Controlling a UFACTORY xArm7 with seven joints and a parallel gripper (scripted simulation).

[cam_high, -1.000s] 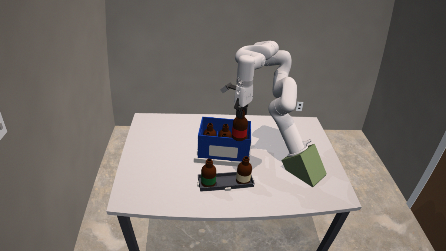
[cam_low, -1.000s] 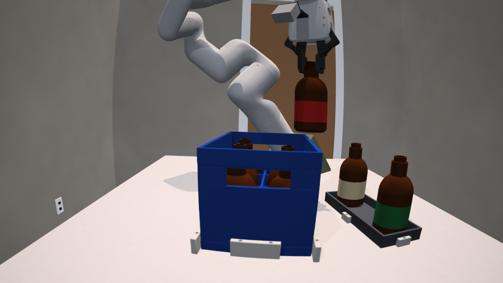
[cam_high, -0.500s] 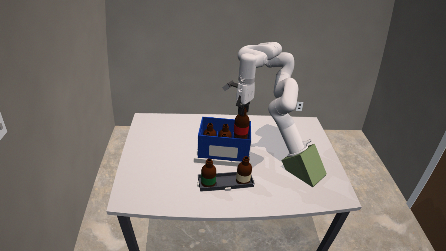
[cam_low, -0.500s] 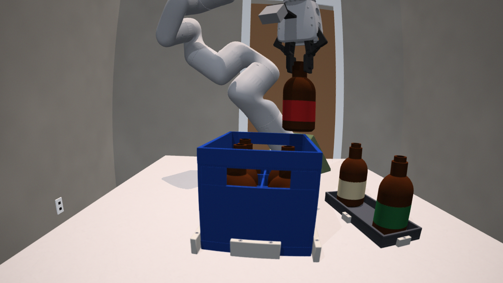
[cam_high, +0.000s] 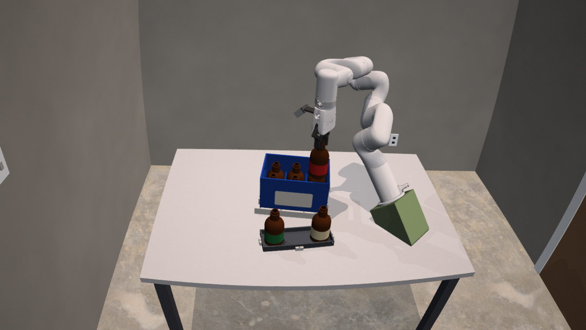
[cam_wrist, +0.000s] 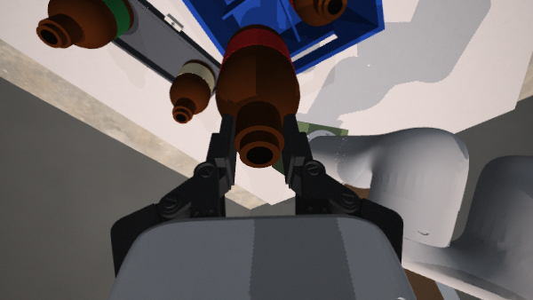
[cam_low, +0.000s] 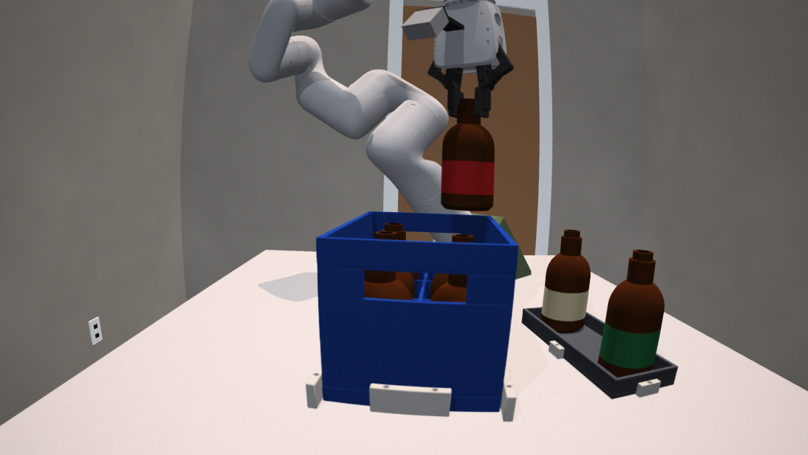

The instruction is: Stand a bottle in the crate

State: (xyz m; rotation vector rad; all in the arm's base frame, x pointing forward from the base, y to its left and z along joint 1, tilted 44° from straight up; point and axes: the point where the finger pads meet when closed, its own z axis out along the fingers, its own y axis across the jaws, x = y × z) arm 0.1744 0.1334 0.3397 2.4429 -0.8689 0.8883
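The red-labelled bottle lies 70 mm below my hand. Round my hand: blue crate: 250 mm below, 80 mm to the right, 70 mm ahead; then dark tray: 320 mm below, 160 mm to the left, 110 mm ahead.
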